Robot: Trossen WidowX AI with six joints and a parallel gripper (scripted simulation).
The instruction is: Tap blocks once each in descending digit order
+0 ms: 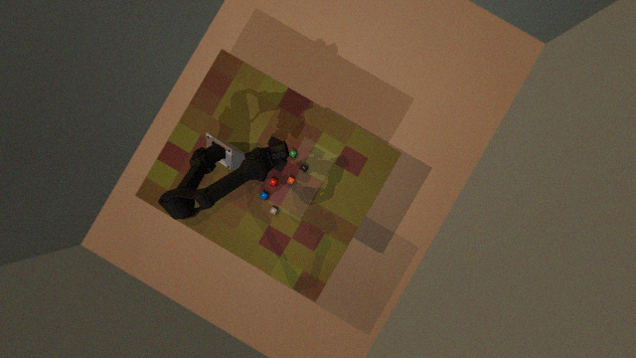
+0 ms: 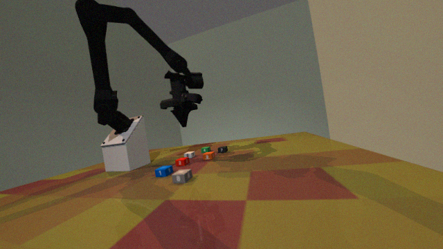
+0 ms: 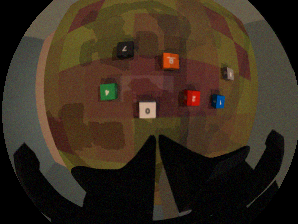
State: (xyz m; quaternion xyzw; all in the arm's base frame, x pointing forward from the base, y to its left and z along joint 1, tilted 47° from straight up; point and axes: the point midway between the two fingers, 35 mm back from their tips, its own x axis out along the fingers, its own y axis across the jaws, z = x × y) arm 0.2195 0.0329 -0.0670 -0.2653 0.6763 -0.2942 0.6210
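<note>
Now: gripper tip 110 mm above the white block. Round my gripper tip: green block 40 mm ahead, 80 mm to the left, 110 mm below; then red block 30 mm ahead, 90 mm to the right, 110 mm below; then orange block 100 mm ahead, 40 mm to the right, 110 mm below.
</note>
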